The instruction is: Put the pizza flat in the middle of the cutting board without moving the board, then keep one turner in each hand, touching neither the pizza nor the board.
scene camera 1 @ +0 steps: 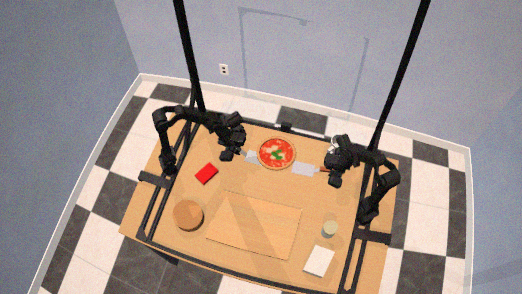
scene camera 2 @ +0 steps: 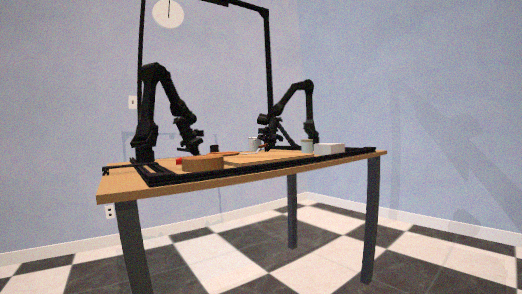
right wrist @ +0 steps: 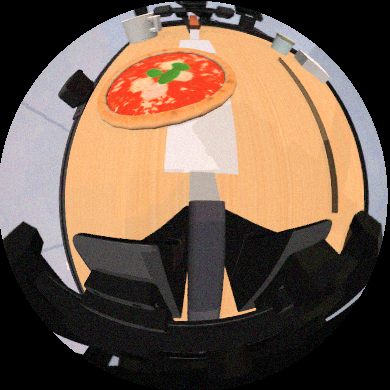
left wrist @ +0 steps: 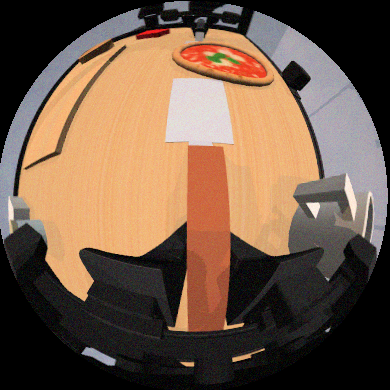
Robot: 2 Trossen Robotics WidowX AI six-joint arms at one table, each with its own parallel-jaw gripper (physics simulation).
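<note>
The pizza (scene camera 1: 276,153) (left wrist: 225,62) (right wrist: 165,85) lies face up on the table, off the cutting board (scene camera 1: 255,227) (scene camera 2: 270,158) (left wrist: 60,120), near the far edge in scene camera 1. My left gripper (left wrist: 200,225) is shut on the orange-brown handle of a turner (scene camera 1: 303,169) (left wrist: 199,110), whose blade is beside the pizza; contact is unclear. My right gripper (right wrist: 201,210) is shut on the dark handle of the other turner (scene camera 1: 251,156) (right wrist: 200,145). The far part of its blade is hidden by the pizza's rim. In scene camera 1 both grippers' fingertips are mostly hidden by the arms.
A red block (scene camera 1: 206,173) and a round wooden block (scene camera 1: 188,215) (scene camera 2: 202,164) stand left of the board. A pale jar (scene camera 1: 330,228) (scene camera 2: 307,146) and a white box (scene camera 1: 319,261) (scene camera 2: 329,148) stand right of it. A mug (left wrist: 325,230) (right wrist: 141,27) is near my left gripper.
</note>
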